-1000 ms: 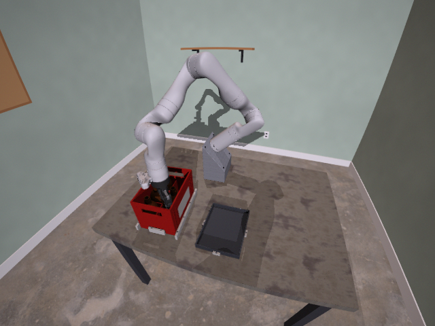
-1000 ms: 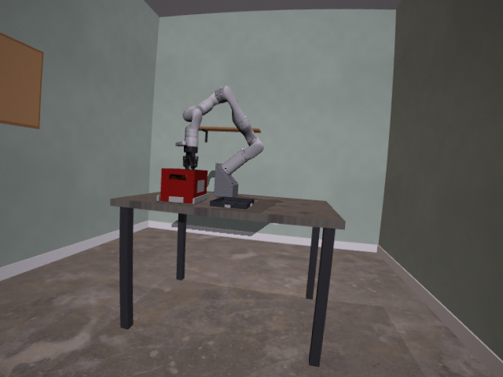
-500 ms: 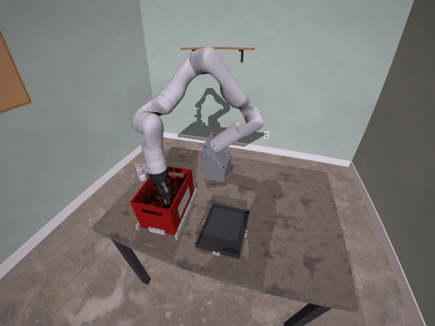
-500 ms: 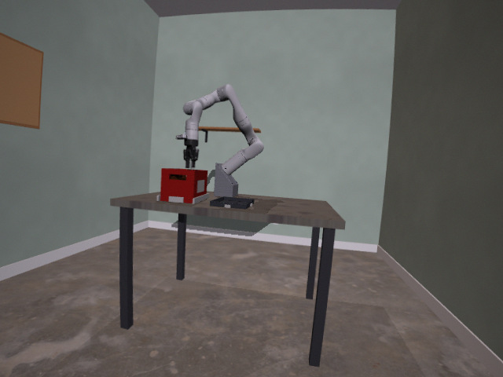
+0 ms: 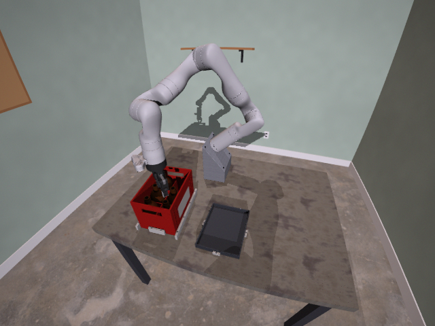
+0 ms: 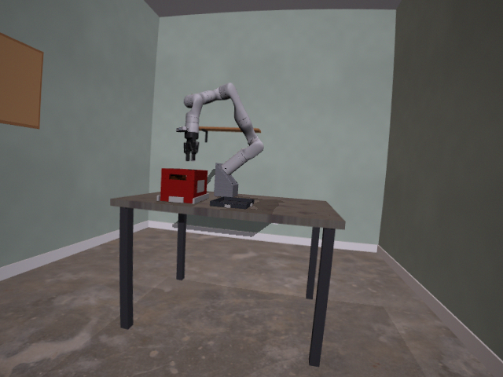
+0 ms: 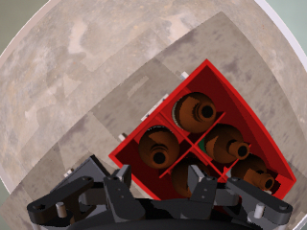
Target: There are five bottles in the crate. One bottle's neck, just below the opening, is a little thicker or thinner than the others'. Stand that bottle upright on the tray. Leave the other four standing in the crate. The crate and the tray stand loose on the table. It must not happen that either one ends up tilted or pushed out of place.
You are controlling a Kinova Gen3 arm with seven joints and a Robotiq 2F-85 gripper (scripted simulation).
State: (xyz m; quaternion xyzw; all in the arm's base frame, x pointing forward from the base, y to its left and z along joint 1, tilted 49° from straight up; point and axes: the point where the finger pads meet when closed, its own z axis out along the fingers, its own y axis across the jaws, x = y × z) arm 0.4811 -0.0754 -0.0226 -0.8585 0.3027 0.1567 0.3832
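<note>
Right now my hand is 150 mm above the crate, 80 mm past it and 60 mm to the left of it. From my hand the other things lie so: dark tray (240 mm to the left, 220 mm below, 50 mm behind).
</note>
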